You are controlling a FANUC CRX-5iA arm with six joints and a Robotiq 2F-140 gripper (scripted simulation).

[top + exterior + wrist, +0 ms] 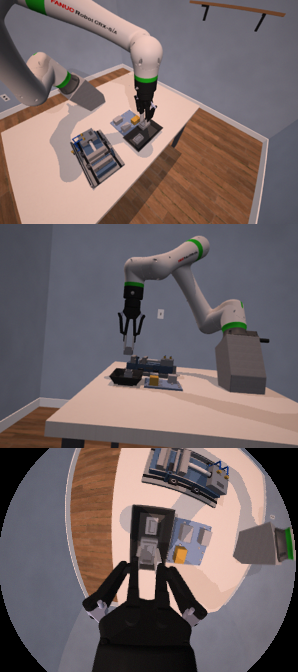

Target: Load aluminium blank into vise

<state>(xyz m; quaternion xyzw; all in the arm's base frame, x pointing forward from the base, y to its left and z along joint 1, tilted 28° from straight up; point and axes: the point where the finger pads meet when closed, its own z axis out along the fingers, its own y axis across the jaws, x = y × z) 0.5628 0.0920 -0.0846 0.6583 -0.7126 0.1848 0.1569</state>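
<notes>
Now: the brass blank 130 mm behind my hand, 60 mm to the left of it and 160 mm below it. The rest, counted from my hand: vise: 130 mm behind, 270 mm to the right, 150 mm below.
</notes>
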